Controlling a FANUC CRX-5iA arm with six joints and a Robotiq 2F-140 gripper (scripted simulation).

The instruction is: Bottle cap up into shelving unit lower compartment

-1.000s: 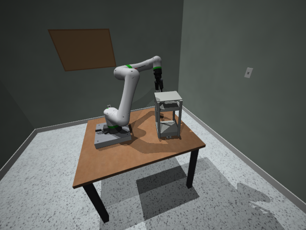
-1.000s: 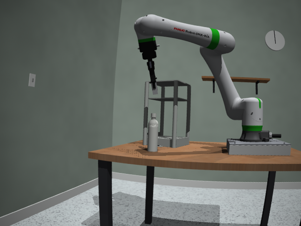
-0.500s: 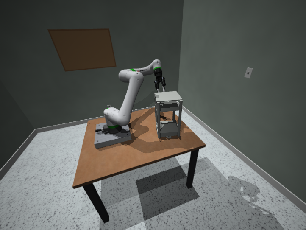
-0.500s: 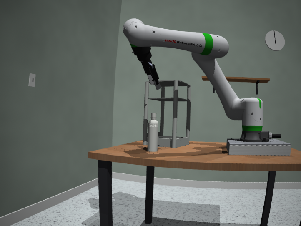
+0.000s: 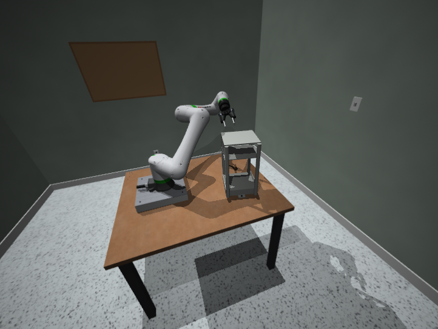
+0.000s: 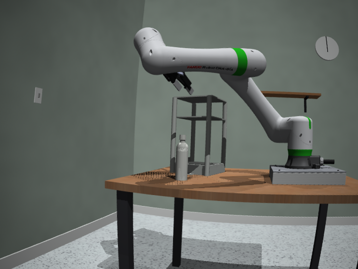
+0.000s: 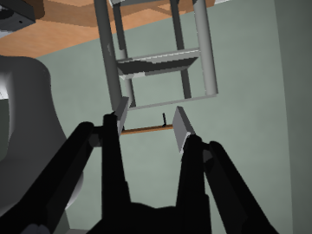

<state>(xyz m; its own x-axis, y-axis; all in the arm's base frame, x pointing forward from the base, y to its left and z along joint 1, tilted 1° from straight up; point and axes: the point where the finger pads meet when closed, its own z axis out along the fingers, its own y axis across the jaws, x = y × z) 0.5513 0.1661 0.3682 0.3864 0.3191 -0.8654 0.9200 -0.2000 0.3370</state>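
My gripper is now 29 cm above the bottle, 7 cm to the right of it and 3 cm past it. Round my hand: shelving unit 26 cm to the right, 22 cm below.
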